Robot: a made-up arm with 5 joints.
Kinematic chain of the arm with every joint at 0, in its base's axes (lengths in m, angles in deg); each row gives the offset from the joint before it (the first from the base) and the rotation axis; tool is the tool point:
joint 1: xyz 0 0 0.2 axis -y
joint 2: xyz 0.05 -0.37 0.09 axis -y
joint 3: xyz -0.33 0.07 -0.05 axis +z
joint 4: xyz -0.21 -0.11 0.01 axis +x
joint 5: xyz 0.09 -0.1 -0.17 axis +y
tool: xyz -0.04 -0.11 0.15
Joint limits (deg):
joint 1: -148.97..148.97
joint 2: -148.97..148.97
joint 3: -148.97..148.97
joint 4: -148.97..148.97
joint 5: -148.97..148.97
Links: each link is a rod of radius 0.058 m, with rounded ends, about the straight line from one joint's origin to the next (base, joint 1, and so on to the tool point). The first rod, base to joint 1, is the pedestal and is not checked.
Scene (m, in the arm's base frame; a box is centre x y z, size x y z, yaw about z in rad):
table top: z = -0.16
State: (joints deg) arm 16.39 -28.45 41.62 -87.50 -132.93
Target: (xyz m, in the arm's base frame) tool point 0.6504 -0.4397 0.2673
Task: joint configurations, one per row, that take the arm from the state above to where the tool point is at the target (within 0.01 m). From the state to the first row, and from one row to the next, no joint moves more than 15 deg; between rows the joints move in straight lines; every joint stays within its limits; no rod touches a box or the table.
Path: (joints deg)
1: 4.35 -36.70 39.55 -93.40 -119.02
2: -7.68 -44.94 37.49 -99.29 -105.10
3: -19.72 -53.19 35.42 -105.19 -91.19
4: -31.76 -61.43 33.36 -111.08 -77.28
5: -43.79 -69.68 31.29 -116.98 -63.36
6: -55.83 -77.92 29.23 -122.87 -49.45
7: -67.87 -86.17 27.16 -128.77 -35.54

